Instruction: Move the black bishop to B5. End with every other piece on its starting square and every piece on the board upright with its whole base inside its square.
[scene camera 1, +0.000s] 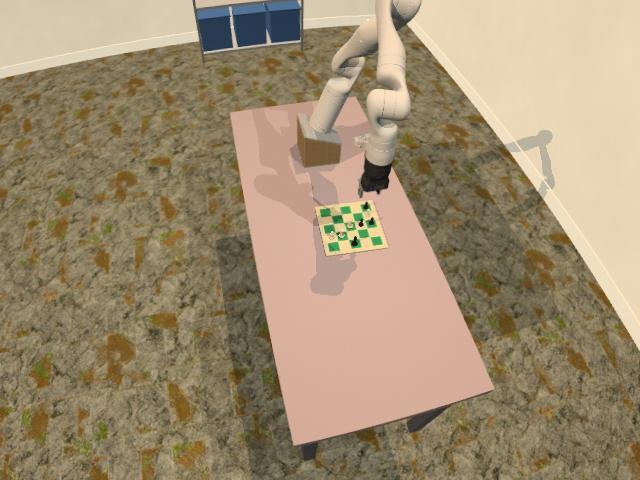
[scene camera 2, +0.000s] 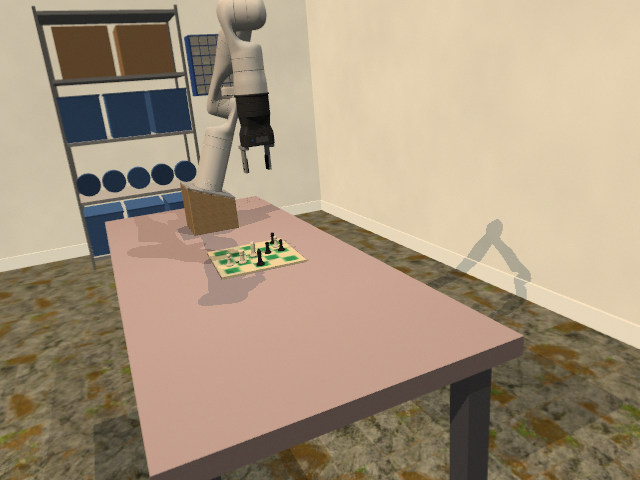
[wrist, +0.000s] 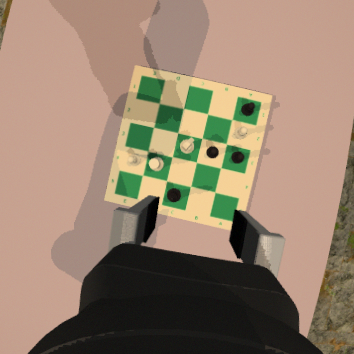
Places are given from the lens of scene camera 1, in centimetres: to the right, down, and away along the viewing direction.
gripper (scene camera 1: 368, 193): 15, -14, 126
chessboard (scene camera 1: 330, 218): 4, -8, 150
